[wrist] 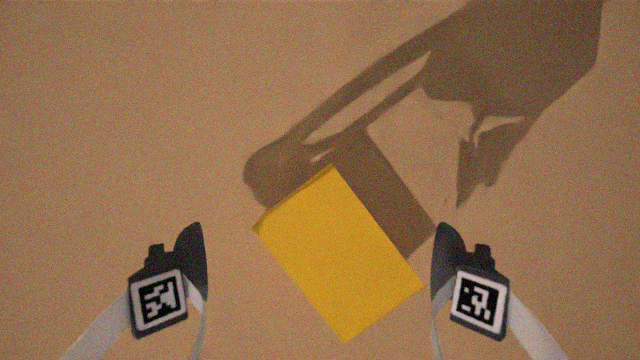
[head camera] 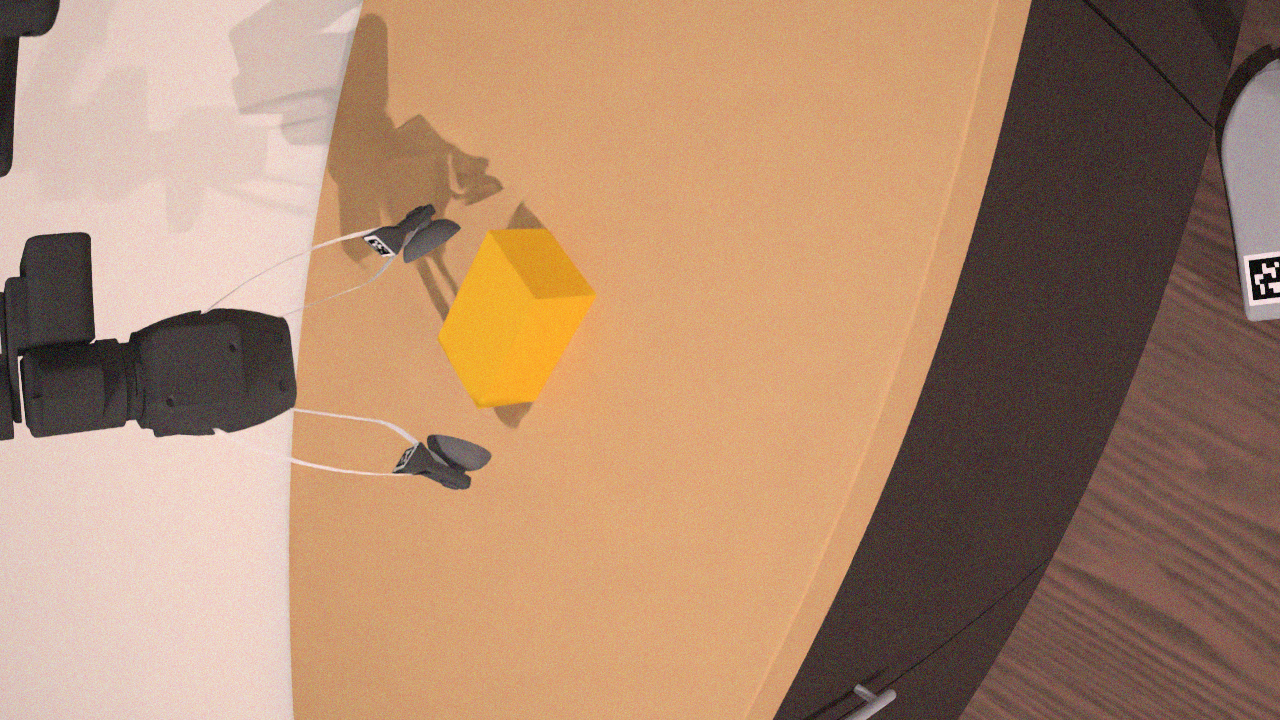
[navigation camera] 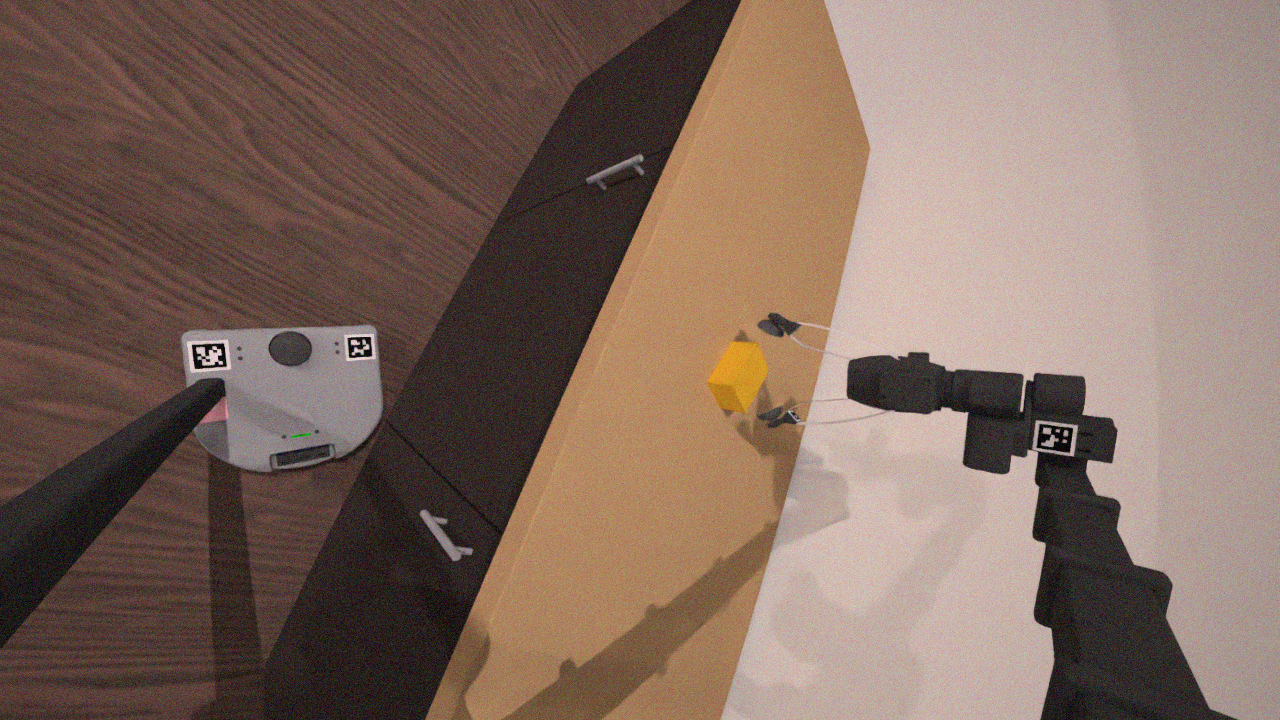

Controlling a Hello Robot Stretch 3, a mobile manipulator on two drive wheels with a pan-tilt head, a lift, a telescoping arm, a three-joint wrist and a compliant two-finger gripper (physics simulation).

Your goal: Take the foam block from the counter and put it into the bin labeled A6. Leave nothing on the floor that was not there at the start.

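Places are measured from the robot's base along level axes (x ahead, y left, z up), in metres.
Where they show: gripper, fingertip midpoint: [head camera: 467, 342] [navigation camera: 759, 369]; robot's base, link origin: [navigation camera: 291, 347].
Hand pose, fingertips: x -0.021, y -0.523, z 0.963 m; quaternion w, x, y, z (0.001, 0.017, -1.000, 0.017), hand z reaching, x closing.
Each offset is from my fingertips to the centre of the thing. "spot": to the spot under its first point. Level surfaces: height alone.
A yellow foam block {dy +0.007, dx -0.011, dz -0.030 m} [head camera: 510, 322] [navigation camera: 736, 377] [wrist: 335, 255] sits on the tan counter {dz -0.053 m} [head camera: 716, 268] [navigation camera: 626, 447] [wrist: 100, 100]. In the wrist view it lies turned at a slant between the two fingertips, with a gap on each side, the smaller one on the right. My gripper [head camera: 452, 349] [navigation camera: 776, 370] [wrist: 319, 249] is open and empty. In the head view the fingertips stand to the left of the block's middle, one on each side of its width. How high the fingertips are over the counter is hard to tell. The bin labeled A6 does not show in these views.
A pale wall [head camera: 134, 555] [navigation camera: 1029, 179] stands behind the counter. Dark cabinet fronts [head camera: 939, 358] [navigation camera: 537, 295] with bar handles {spot: dy +0.095, dx +0.322, dz -0.212 m} [navigation camera: 615, 170] face the wooden floor {dz -0.962 m} [head camera: 1163, 501] [navigation camera: 223, 179]. My grey base [head camera: 1262, 179] [navigation camera: 286, 394] stands beside the cabinets. The arm [navigation camera: 1100, 573] reaches along the wall side.
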